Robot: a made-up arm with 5 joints.
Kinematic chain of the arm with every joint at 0, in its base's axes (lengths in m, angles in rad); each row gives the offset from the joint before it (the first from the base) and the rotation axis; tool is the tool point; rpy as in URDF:
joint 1: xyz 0.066 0 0.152 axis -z
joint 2: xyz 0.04 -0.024 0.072 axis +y
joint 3: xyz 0.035 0 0.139 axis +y
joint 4: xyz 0.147 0 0.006 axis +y
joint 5: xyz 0.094 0.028 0 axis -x
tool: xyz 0 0 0 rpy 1.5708 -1.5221 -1.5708
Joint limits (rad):
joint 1: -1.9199..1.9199
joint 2: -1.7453..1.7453
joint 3: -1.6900..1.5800
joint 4: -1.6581..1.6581
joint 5: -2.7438..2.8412
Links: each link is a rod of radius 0.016 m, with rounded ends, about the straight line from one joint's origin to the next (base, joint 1, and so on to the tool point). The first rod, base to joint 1, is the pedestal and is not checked.
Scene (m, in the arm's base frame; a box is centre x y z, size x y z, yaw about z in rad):
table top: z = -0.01
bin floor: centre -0.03 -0.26 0 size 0.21 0.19 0.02 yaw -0.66
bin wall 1: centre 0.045 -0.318 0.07 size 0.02 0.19 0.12 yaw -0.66
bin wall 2: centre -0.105 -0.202 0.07 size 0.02 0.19 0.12 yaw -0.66
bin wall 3: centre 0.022 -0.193 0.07 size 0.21 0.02 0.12 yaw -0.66
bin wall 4: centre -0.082 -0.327 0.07 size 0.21 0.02 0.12 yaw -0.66
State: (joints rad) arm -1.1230 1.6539 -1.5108 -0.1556 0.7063
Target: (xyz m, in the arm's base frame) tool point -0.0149 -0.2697 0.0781
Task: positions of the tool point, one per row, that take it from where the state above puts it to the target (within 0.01 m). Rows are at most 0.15 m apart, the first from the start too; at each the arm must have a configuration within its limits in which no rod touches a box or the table.
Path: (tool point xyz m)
1: 0.3395 0.3176 0.1637
2: 0.4147 0.2320 0.1642
3: 0.4607 0.1284 0.1655
4: 0.4735 0.0172 0.1677
5: 0.4530 -0.0908 0.1708
6: 0.4026 -0.1850 0.1749
7: 0.3289 -0.2574 0.1802
8: 0.2407 -0.3023 0.1865
9: 0.1478 -0.3180 0.1939
10: 0.0599 -0.3056 0.2024
11: -0.0149 -0.2697 0.2119
12: -0.0176 -0.2782 0.1459
13: -0.0149 -0.2697 0.0781

